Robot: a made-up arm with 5 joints.
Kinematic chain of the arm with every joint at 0, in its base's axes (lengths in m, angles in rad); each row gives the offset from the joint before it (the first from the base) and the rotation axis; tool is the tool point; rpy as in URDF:
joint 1: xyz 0.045 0 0.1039 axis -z
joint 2: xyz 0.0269 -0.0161 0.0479 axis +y
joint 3: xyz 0.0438 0 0.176 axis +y
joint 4: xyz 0.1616 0 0.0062 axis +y
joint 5: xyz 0.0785 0.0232 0 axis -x
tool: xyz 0 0 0 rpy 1.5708 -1.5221 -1.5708
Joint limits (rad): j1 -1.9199..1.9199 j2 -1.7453..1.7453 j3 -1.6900..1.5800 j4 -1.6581..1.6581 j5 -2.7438..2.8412
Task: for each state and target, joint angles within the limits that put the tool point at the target. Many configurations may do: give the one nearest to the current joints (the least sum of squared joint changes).
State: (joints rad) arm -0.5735 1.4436 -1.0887 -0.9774 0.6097
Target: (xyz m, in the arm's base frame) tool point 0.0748 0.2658 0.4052
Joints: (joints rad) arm -1.4326 0.9286 -1.6854 -1.3476 0.6097
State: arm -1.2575 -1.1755 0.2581 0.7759 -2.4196
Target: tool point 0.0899 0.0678 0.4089
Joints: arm -0.8984 -1.0391 0.2171 0.7260 -2.4196
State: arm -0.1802 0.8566 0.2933 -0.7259 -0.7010
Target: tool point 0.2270 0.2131 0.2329
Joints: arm -0.8386 0.0464 0.6920 -0.8857 -0.7010
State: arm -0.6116 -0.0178 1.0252 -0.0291 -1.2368
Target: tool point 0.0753 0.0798 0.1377
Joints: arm -1.1246 -0.6308 1.3644 0.8064 -1.2368
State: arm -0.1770 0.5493 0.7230 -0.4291 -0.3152
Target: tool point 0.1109 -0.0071 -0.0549
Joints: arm 0.2147 1.4096 0.9211 -0.2989 -0.3152
